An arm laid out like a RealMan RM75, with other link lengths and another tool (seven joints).
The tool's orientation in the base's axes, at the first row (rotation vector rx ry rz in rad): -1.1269 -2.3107 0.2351
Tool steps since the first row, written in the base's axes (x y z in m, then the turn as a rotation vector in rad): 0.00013 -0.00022 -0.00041 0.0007 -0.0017 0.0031; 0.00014 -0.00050 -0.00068 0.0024 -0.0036 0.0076; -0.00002 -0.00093 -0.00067 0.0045 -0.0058 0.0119; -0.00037 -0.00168 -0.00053 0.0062 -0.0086 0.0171; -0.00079 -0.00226 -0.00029 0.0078 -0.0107 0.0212; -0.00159 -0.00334 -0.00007 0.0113 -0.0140 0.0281; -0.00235 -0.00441 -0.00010 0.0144 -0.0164 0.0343; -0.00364 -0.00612 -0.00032 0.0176 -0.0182 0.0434; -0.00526 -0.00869 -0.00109 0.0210 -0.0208 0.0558; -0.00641 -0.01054 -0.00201 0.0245 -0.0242 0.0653; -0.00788 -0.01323 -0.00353 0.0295 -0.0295 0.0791; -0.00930 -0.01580 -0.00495 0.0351 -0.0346 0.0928
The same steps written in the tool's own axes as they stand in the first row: -0.00040 0.00011 0.00025 -0.0004 -0.0018 -0.0031; -0.00073 0.00004 0.00045 -0.0009 -0.0036 -0.0079; -0.00098 -0.00035 0.00049 -0.0019 -0.0052 -0.0128; -0.00132 -0.00111 0.00051 -0.0028 -0.0078 -0.0183; -0.00147 -0.00185 0.00049 -0.0036 -0.0096 -0.0228; -0.00181 -0.00316 0.00066 -0.0051 -0.0120 -0.0307; -0.00227 -0.00433 0.00101 -0.0060 -0.0138 -0.0378; -0.00304 -0.00620 0.00177 -0.0053 -0.0163 -0.0472; -0.00453 -0.00862 0.00309 -0.0040 -0.0204 -0.0596; -0.00575 -0.01022 0.00433 -0.0045 -0.0238 -0.0697; -0.00771 -0.01233 0.00619 -0.0055 -0.0291 -0.0844; -0.00955 -0.01437 0.00794 -0.0067 -0.0337 -0.0993
